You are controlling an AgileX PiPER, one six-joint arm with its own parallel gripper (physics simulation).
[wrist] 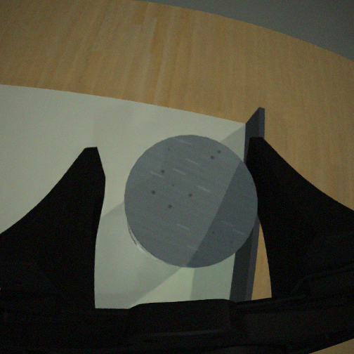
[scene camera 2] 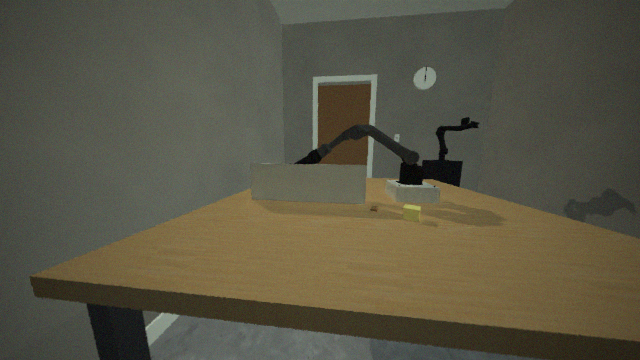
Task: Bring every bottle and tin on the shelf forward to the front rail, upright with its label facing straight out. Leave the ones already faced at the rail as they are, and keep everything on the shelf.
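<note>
A tin [wrist: 190, 200] with a round grey top stands upright on the pale shelf [scene camera 2: 307, 183] [wrist: 45, 120], seen from above in the wrist view. It is close beside the dark rail [wrist: 255, 122]. Its label is hardly visible, so its facing cannot be told. My gripper [wrist: 174, 157] is open, with one finger on each side of the tin; the right finger is very near or at the tin's edge, over the rail, and a gap shows at the left finger. In the scene view the shelf's pale panel hides the fingertips and whatever stands on the shelf.
The arm [scene camera 2: 385, 139] reaches over the shelf from its white base [scene camera 2: 414, 193] on the wooden table [scene camera 2: 300, 260]. A yellow block [scene camera 2: 412, 214] and a small brown piece [scene camera 2: 374, 209] lie on the table near the shelf. Another arm [scene camera 2: 443, 140] stands behind, beyond the table.
</note>
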